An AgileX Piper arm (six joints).
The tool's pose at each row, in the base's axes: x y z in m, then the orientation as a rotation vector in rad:
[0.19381 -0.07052 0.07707 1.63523 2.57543 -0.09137]
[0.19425 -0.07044 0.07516 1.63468 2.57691 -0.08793]
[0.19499 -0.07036 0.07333 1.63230 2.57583 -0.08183]
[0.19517 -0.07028 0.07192 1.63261 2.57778 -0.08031]
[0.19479 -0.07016 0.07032 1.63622 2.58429 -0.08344]
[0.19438 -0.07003 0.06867 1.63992 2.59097 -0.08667]
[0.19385 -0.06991 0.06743 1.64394 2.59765 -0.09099]
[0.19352 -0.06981 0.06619 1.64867 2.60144 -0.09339]
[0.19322 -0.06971 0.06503 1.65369 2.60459 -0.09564]
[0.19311 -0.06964 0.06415 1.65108 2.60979 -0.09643]
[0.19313 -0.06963 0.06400 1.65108 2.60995 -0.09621]
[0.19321 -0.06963 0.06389 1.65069 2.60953 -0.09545]
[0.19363 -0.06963 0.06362 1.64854 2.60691 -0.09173]
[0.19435 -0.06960 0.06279 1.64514 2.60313 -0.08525]
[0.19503 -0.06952 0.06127 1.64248 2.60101 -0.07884]
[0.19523 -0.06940 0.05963 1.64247 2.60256 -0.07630]
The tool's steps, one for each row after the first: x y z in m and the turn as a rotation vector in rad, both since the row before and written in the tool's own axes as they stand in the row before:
[0.00009 0.00044 0.00191 -0.00150 0.00194 -0.00075]
[-0.00005 0.00071 0.00184 -0.00464 0.00013 -0.00069]
[0.00014 0.00019 0.00140 0.00006 0.00205 -0.00051]
[0.00043 -0.00030 0.00156 0.00562 0.00532 -0.00057]
[0.00045 -0.00031 0.00161 0.00577 0.00546 -0.00058]
[0.00045 -0.00042 0.00121 0.00647 0.00526 -0.00044]
[0.00034 -0.00024 0.00122 0.00438 0.00414 0.00106]
[0.00031 -0.00021 0.00114 0.00411 0.00386 0.00145]
[0.00018 -0.00005 0.00087 0.00187 0.00227 -0.00333]
[0.00001 0.00003 0.00015 -0.00006 0.00019 -0.00006]
[-0.00003 0.00008 0.00011 -0.00072 -0.00024 -0.00004]
[-0.00016 0.00039 0.00027 -0.00384 -0.00169 -0.00010]
[-0.00022 0.00068 0.00084 -0.00627 -0.00220 -0.00028]
[-0.00010 0.00067 0.00152 -0.00530 -0.00067 -0.00051]
[0.00016 0.00025 0.00163 -0.00077 0.00194 -0.00052]

